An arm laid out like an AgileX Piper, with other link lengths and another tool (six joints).
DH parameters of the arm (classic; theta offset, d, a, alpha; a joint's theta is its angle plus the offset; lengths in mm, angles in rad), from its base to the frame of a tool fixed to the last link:
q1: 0 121.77 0 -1.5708
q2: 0.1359 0 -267.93 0
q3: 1.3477 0 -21.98 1.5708
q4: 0 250.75 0 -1.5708
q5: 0 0 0 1.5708
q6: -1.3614 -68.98 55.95 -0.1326
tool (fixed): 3.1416 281.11 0 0
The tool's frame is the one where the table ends.
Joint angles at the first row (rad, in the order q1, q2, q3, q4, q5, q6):
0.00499, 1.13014, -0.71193, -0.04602, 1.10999, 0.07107
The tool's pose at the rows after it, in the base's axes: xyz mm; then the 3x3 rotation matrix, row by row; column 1 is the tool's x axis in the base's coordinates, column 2 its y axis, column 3 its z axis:
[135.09, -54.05, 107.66], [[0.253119, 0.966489, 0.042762], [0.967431, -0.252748, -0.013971], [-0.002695, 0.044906, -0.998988]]
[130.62, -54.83, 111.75], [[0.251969, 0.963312, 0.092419], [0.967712, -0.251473, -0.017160], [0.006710, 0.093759, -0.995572]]
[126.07, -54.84, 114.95], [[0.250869, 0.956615, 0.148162], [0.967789, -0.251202, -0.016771], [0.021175, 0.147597, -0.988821]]
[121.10, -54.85, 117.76], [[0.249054, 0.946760, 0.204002], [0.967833, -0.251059, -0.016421], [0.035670, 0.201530, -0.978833]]
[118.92, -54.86, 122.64], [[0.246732, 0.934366, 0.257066], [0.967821, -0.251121, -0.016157], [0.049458, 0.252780, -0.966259]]
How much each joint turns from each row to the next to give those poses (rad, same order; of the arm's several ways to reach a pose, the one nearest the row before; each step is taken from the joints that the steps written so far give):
0.00001, -0.06788, 0.02781, -0.00773, -0.00052, 0.00001
0.00001, -0.07023, 0.02260, -0.00368, -0.00212, 0.00001
-0.00002, -0.07657, 0.02625, 0.00000, -0.00585, -0.00002
0.00004, -0.07970, 0.02663, -0.00001, -0.00368, 0.00004
0.00002, -0.06502, 0.01046, -0.00001, 0.00002, 0.00002

